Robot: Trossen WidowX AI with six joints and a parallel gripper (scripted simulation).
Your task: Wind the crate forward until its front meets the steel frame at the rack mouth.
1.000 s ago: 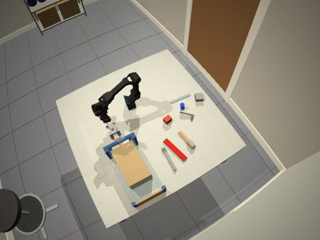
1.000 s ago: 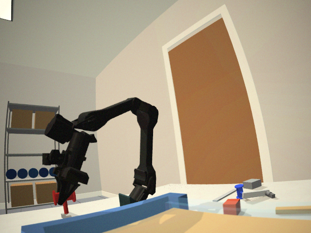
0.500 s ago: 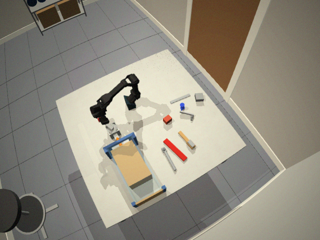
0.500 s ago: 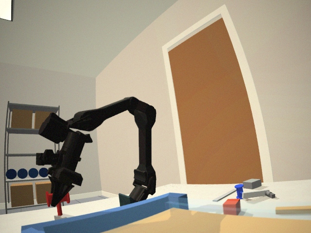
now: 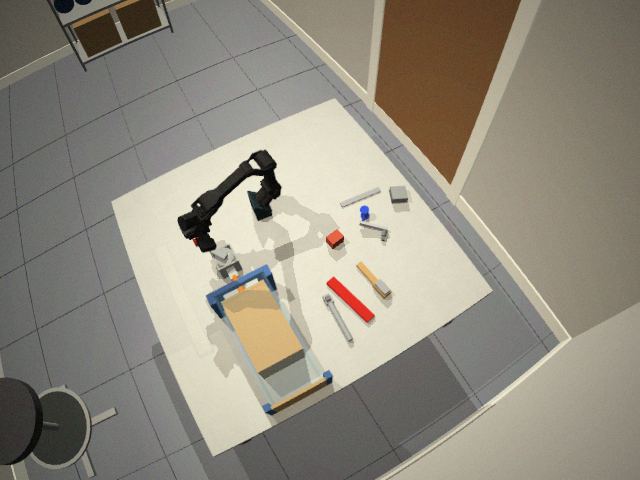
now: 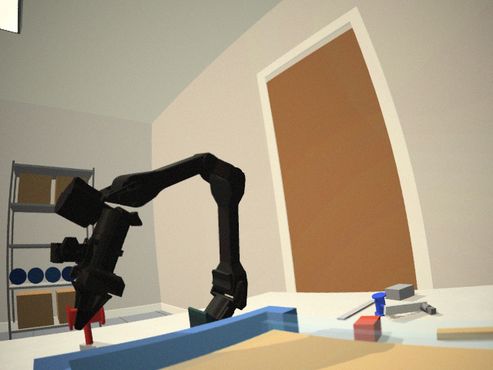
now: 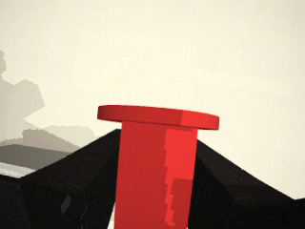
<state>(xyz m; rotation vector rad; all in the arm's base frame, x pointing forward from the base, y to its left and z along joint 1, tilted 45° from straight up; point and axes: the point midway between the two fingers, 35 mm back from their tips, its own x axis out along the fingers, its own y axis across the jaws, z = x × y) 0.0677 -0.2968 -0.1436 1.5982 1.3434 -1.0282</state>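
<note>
Right now the winch is 100 mm below my gripper tip, 70 mm ahead of it and 60 mm to the left of it. From my gripper tip the other things lie so: red bar 480 mm ahead, 410 mm to the left, 120 mm below; wooden brush 540 mm to the left, 470 mm ahead, 110 mm below; red grip 20 mm to the left.
</note>
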